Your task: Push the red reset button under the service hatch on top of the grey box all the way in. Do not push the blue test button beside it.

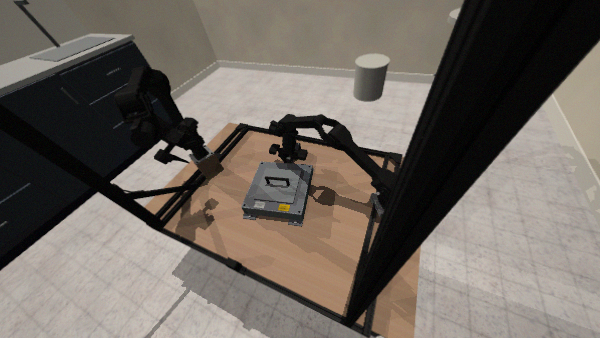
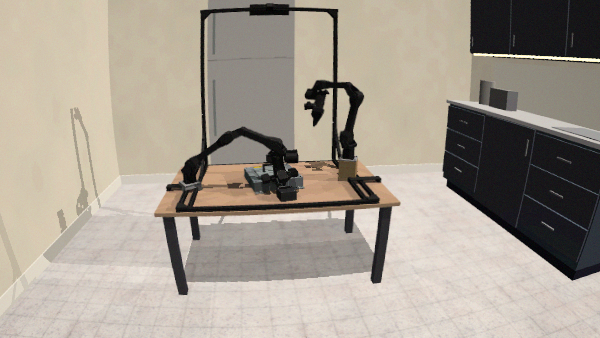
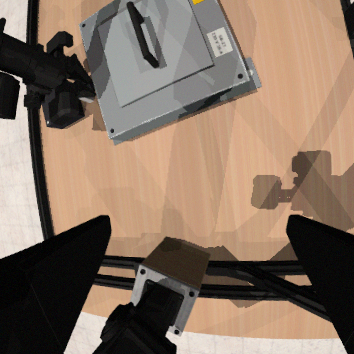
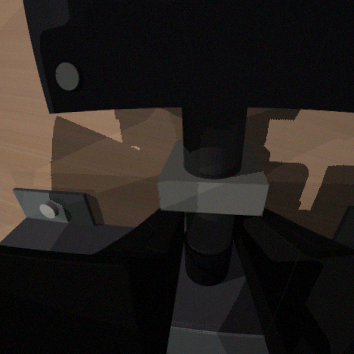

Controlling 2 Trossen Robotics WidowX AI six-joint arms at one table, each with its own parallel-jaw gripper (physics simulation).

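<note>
The grey box (image 1: 297, 203) (image 2: 253, 177) (image 3: 159, 113) lies flat in the middle of the table. Its service hatch (image 1: 288, 194) (image 3: 123, 71) is closed, with a black handle (image 1: 277, 178) (image 3: 142, 35) on top. The red and blue buttons are hidden under it. My right gripper (image 1: 288, 156) (image 2: 278, 178) (image 3: 94, 90) (image 4: 206, 203) is low at the box's far edge, shut on a black latch pin (image 4: 214, 156) that passes through a grey block (image 4: 212, 194). My left gripper (image 2: 316, 121) (image 3: 199, 223) is open and empty, high above the table, well away from the box.
Black frame rails (image 1: 231, 137) (image 3: 36, 165) run around the table top. The left arm's base block (image 1: 207, 161) (image 2: 347, 169) (image 3: 173, 261) stands at the table edge. A grey cylinder (image 1: 370, 77) stands on the floor. A dark cabinet (image 2: 457, 141) stands beside the table.
</note>
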